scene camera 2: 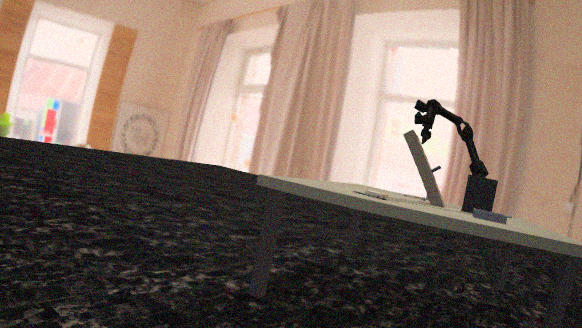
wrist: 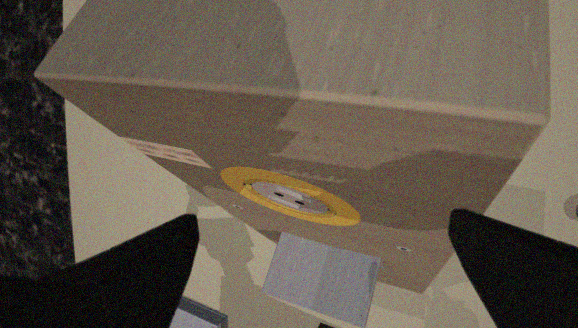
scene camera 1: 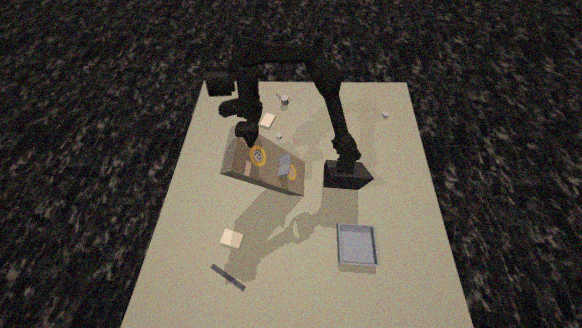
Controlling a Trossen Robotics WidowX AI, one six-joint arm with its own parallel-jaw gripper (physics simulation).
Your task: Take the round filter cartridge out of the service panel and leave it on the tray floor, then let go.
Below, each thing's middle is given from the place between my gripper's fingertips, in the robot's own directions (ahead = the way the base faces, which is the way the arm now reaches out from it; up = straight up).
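Scene:
With the round grey filter cartridge (wrist: 286,196) in sight, I see that my gripper is 70 mm above it and 40 mm to the right of it. The grey tray (scene camera 1: 357,245) is well below my hand, far behind it and a long way to the left of it. As for the white label (wrist: 182,155), it is 100 mm to the left of my hand, 30 mm below it and 10 mm behind it.

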